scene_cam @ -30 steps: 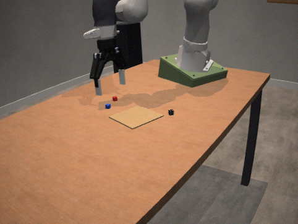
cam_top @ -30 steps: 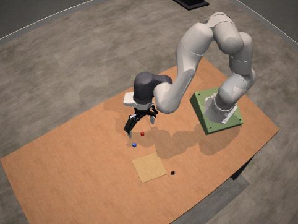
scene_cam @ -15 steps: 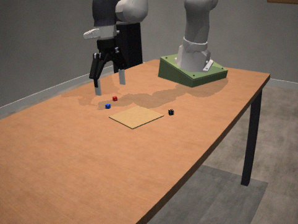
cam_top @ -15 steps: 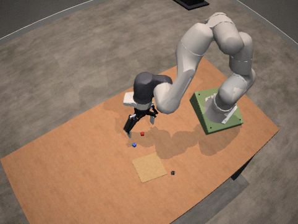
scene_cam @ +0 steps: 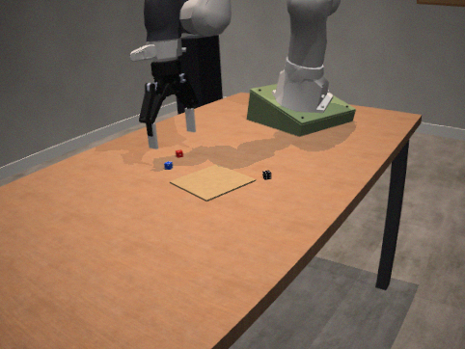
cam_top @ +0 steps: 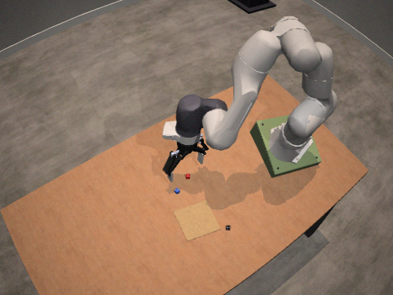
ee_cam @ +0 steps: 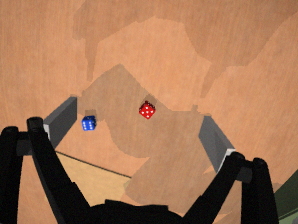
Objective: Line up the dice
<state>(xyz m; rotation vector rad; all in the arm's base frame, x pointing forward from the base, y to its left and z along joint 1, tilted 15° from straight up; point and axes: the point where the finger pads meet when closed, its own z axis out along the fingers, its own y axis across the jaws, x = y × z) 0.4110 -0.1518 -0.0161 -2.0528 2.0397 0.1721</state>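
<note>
Right now my hand is 50 mm above the red die, 10 mm to the right of it and 10 mm past it. From my hand the other things lie so: blue die 70 mm ahead, 50 mm below, 40 mm to the left; tan mat 190 mm to the left, 80 mm ahead, 60 mm below; black die 290 mm to the left, 50 mm below.
</note>
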